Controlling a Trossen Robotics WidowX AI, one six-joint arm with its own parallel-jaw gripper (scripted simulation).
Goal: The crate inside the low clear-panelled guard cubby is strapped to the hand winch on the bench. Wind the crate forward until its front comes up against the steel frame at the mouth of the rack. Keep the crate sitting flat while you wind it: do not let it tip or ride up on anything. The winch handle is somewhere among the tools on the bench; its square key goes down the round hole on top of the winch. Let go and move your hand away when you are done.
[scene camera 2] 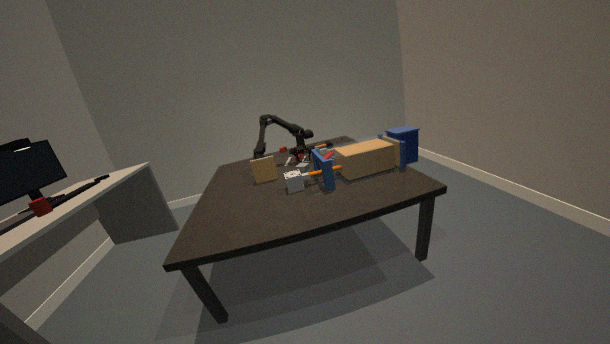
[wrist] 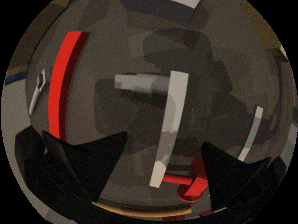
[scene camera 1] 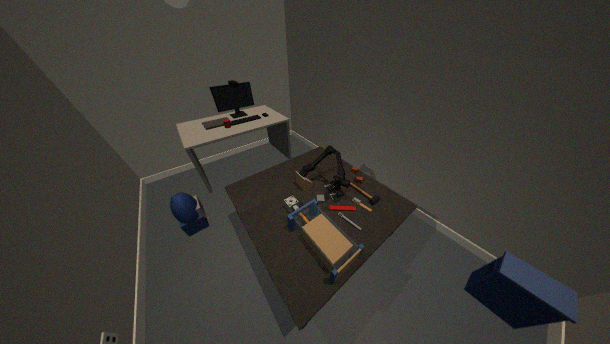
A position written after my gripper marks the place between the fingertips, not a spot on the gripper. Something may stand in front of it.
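There's a red bar (wrist: 69,51) and a winch handle (wrist: 174,86), and along with them you'd find my gripper (wrist: 166,142).
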